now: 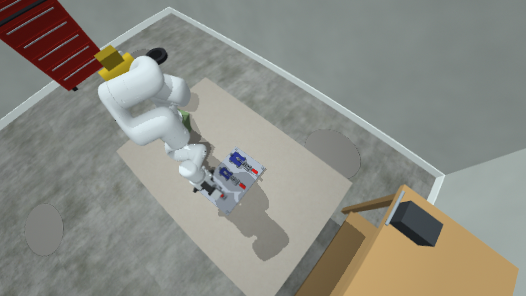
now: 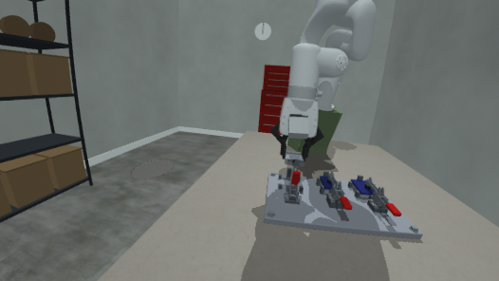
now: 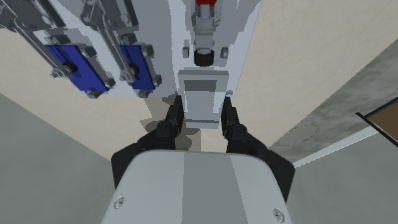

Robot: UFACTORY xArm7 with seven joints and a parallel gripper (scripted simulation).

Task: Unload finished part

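The finished grey part lies 20 mm below my hand and 10 mm behind it. The rest, counted from my hand: grey fixture plate: 120 mm to the left, 100 mm below, 30 mm ahead.
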